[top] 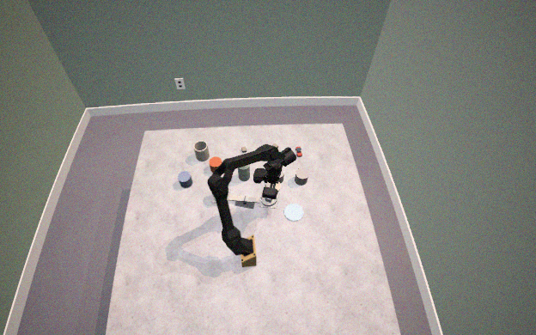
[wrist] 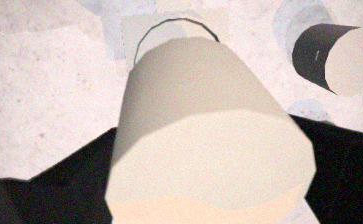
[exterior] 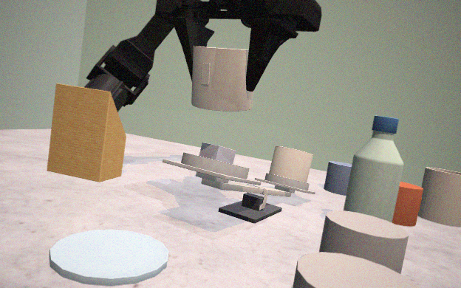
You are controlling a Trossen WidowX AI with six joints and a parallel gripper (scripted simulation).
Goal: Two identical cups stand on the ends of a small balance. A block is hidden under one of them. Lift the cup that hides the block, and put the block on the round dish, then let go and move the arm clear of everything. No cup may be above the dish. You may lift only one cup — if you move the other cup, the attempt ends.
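The pale grey block lies 8 cm below my gripper tip and 1 cm to the left of it. From my gripper tip the other things lie so: balance beam 13 cm to the left, 13 cm below, 4 cm ahead; then balance 15 cm below, 13 cm to the left, 4 cm ahead; then beige cup 2 cm to the right, 1 cm above.
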